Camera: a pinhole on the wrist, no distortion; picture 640 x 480 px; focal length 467.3 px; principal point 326.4 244.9 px. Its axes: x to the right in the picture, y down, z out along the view. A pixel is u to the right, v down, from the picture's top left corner.
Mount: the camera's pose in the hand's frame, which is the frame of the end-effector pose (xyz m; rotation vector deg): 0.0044 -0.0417 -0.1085 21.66 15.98 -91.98
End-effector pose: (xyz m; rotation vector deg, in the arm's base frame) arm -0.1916 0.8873 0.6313 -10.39 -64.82 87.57
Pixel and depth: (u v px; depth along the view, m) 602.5 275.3 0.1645
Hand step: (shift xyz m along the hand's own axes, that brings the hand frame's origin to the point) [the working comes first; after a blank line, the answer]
In the camera's frame: 0.0972 0.0107 0.1645

-0.0014 -0.1972 0.0029
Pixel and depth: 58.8 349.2 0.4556
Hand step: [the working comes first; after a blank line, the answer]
In the camera's frame: -0.2609 0.1017 0.4556

0.0843 0.0066 0.4181
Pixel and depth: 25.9 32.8 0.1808
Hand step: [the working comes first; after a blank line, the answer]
In the camera's frame: -0.1163 -0.0821 0.1808

-0.0853 -0.0022 0.0997
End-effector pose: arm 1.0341 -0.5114 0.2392 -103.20 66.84 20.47
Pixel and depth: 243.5 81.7 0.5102
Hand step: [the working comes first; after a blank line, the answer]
In the camera's frame: -0.0905 -0.1782 0.5102

-0.2063 -0.1510 0.3854
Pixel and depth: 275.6 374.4 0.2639
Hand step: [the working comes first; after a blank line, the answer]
In the camera's frame: -0.0287 0.0731 0.2639

0.0593 -0.1266 0.1476
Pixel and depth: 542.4 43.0 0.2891
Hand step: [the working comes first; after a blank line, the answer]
In the camera's frame: 0.1336 -0.1249 0.2891

-0.1472 -0.2708 0.0953
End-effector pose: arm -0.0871 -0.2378 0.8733 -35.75 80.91 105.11
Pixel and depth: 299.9 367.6 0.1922
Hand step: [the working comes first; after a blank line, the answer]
In the camera's frame: -0.0109 0.0505 0.1922

0.0411 -0.1124 0.0739
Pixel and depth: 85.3 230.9 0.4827
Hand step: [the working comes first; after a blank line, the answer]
In the camera's frame: -0.2490 -0.0145 0.4827

-0.0340 -0.0069 0.4324
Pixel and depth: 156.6 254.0 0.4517
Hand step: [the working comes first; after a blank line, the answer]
In the camera's frame: -0.1641 0.0088 0.4517

-0.0124 -0.0736 0.3708
